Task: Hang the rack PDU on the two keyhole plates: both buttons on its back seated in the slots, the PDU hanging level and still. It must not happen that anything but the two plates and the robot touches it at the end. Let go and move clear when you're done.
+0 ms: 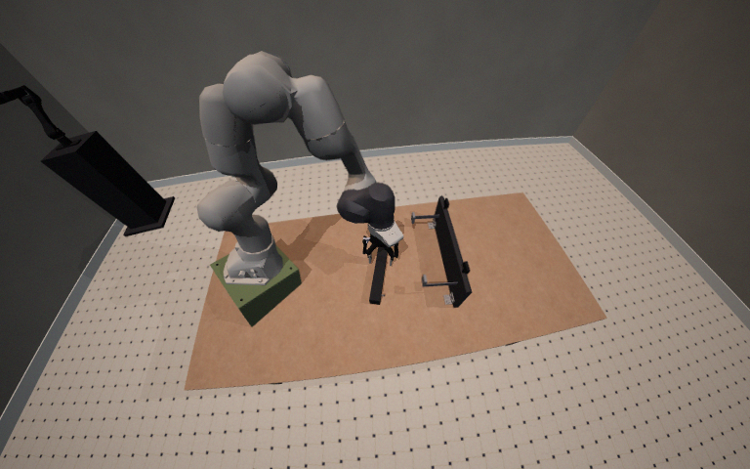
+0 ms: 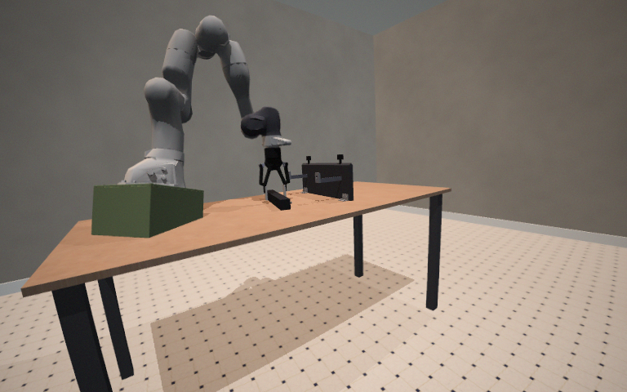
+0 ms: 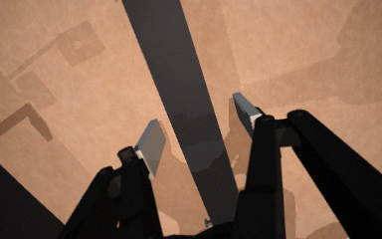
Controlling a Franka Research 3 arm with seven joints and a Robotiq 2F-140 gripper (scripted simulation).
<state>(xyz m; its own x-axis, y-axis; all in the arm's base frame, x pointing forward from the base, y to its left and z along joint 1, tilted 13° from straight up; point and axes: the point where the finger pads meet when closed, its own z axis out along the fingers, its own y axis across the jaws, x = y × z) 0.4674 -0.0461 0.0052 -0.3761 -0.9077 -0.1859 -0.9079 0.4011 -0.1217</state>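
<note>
The rack PDU is 20 mm ahead of my hand, 10 mm to the right of it and 20 mm below it. Round my hand: black upright panel: 290 mm ahead, 50 mm to the right, 40 mm above.
</note>
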